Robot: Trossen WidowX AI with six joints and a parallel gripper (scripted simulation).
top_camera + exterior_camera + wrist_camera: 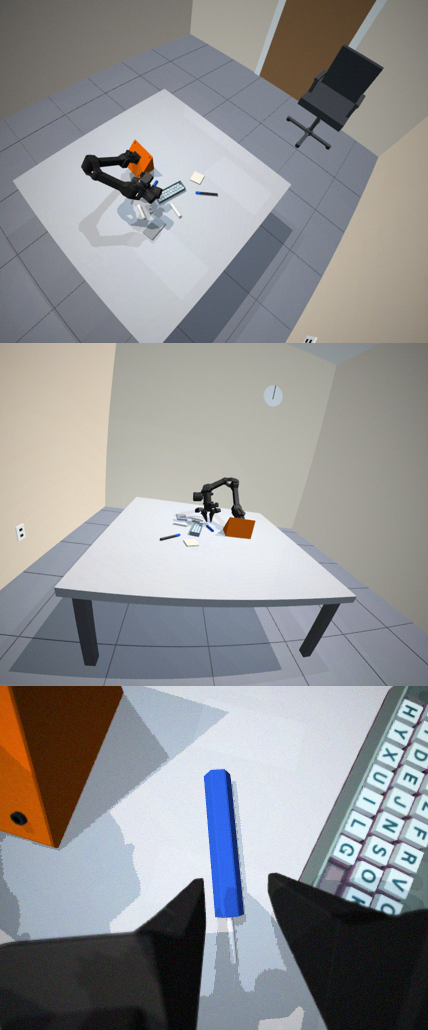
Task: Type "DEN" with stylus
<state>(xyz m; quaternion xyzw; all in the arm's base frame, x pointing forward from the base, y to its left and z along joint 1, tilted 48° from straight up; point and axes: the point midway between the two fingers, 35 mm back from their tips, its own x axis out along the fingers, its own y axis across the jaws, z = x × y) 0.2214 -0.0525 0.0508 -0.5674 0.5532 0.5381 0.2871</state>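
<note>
The blue stylus lies 40 mm below my gripper tip. The rest, counted from my gripper tip: grey pad 190 mm ahead, 140 mm to the right, 40 mm below; cream notepad 130 mm ahead, 280 mm to the left, 40 mm below.
</note>
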